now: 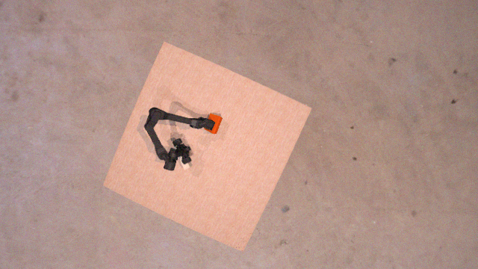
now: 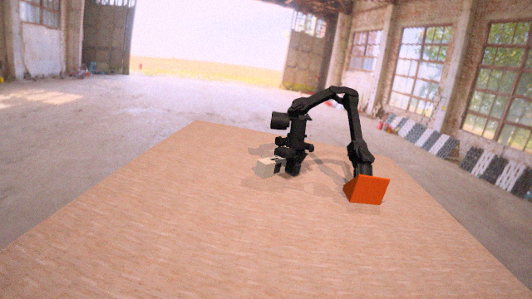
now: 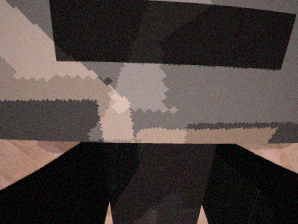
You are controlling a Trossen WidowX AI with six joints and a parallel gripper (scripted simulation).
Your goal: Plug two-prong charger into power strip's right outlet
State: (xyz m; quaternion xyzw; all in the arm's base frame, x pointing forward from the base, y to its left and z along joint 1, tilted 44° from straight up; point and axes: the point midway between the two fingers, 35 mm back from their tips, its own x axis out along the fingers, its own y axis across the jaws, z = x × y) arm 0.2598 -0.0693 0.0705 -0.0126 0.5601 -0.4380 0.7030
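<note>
Now: gripper tip 1 cm short of the two-prong charger, 1 cm to the left of it and 1 cm below it.
</note>
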